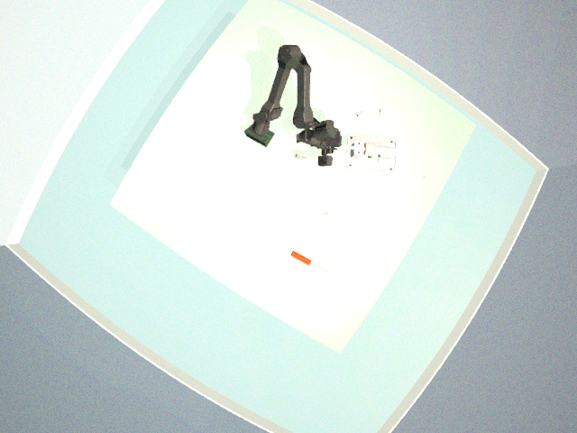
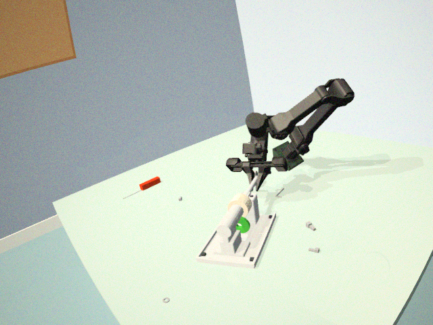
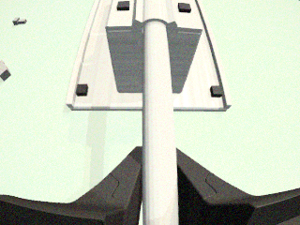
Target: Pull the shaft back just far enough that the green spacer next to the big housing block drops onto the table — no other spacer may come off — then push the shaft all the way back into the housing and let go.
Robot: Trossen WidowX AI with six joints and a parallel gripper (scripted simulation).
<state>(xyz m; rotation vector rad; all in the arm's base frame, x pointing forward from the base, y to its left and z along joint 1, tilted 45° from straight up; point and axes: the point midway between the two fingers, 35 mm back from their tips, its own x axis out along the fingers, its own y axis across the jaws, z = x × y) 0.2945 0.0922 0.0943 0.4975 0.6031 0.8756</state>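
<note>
The shaft is 4 cm ahead of my gripper tip, 3 cm to the left of it and 2 cm above it. The rest, counted from my gripper tip: green spacer (13 cm ahead, 8 cm to the left, 2 cm below); then cream spacer (10 cm ahead, 7 cm to the left, 2 cm above).
</note>
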